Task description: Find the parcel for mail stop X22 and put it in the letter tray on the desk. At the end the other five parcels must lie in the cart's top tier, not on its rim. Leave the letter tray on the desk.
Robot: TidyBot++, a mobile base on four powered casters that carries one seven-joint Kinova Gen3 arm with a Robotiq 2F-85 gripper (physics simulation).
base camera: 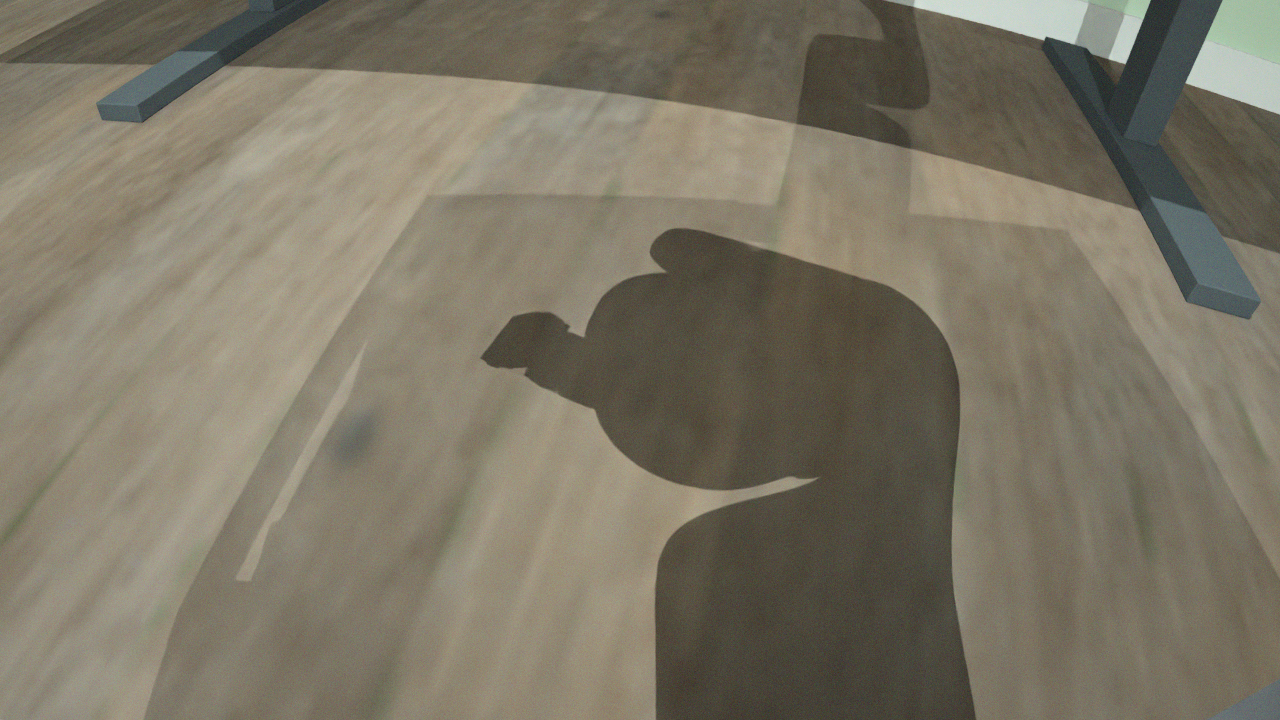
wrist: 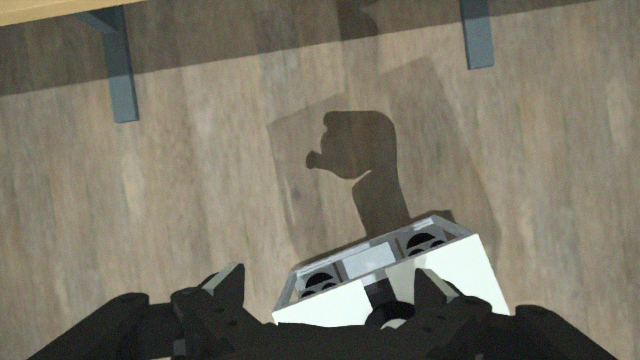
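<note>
My gripper is open, with no thing between its fingers. It hangs high over the floor and the front of my own base, and its two dark fingers stand wide apart at the bottom of the wrist view. A small part of the light wooden desk top shows at the upper left of the wrist view, away from the gripper. The parcels, the letter tray and the cart do not show in either view.
The desk's grey-blue left foot and right foot stand on the wooden floor. My white base lies below the gripper. Arm and base shadows cross the floor. A green wall is at the upper right.
</note>
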